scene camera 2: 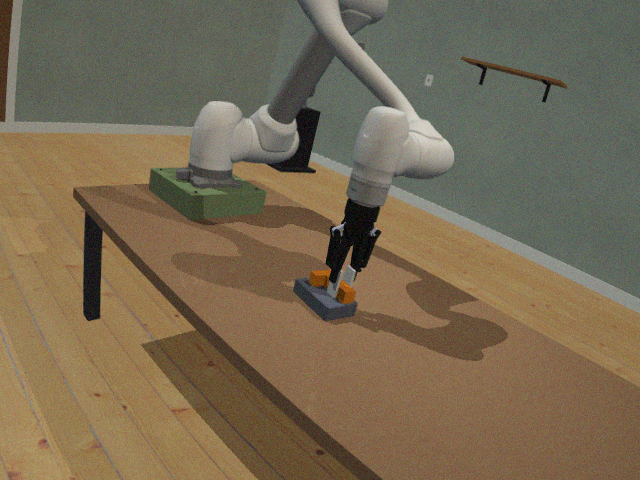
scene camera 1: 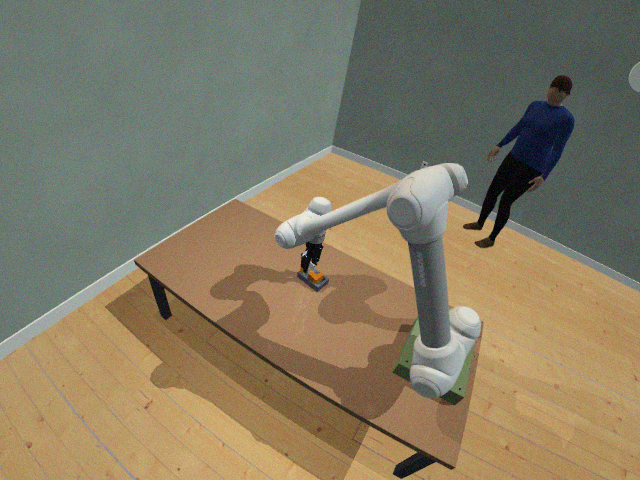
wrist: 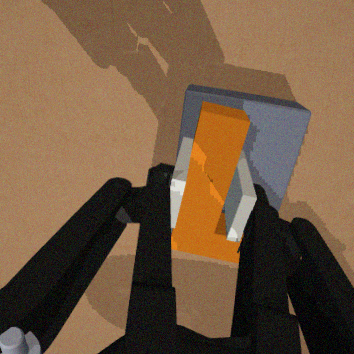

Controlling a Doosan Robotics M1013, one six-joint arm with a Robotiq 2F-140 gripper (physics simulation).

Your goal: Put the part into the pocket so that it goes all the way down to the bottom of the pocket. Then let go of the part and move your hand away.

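The orange part is a long block. It stands up out of the top of the blue-grey pocket block, with both of its ends showing beside the fingers in the second scene view. My gripper is shut on the orange part, with light finger pads on both long sides of it, low over the pocket block. The pocket's opening is hidden under the part in the wrist view, so its depth in the pocket cannot be read.
The pocket block rests on the brown table. The arm stands on a green base at one end of the table. A person stands on the floor beyond the table. A wall shelf hangs at the back.
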